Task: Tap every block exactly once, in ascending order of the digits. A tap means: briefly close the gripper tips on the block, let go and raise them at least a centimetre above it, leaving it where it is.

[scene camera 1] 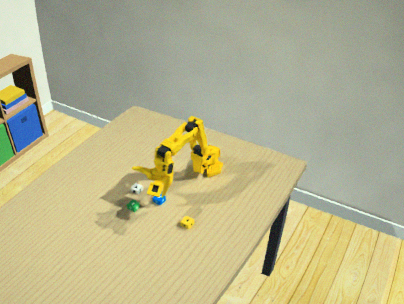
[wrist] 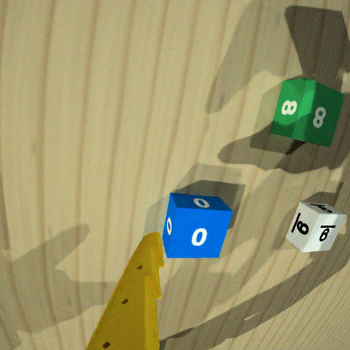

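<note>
The blue block with 0 (scene camera 1: pixel 159 200) (wrist: pixel 196 227) lies on the table by the fixed jaw (wrist: pixel 135 302), whose tip is beside the block's left face in the wrist view. My gripper (scene camera 1: pixel 149 182) is wide open and empty; its moving jaw is outside the wrist view. The green block with 8 (scene camera 1: pixel 133 205) (wrist: pixel 307 112) lies beyond the blue one. The white block (scene camera 1: pixel 136 188) (wrist: pixel 315 227) carries a digit with a bar, 6 or 9; I cannot tell which. A yellow block (scene camera 1: pixel 187 222) stands apart at the lower right in the scene view, its digit too small to read.
The wooden table (scene camera 1: pixel 240 200) carries the arm's base. The arm's shadows fall across the green and white blocks' area. The table's right edge lies beyond the yellow block. A shelf unit with coloured boxes stands on the floor at the far left.
</note>
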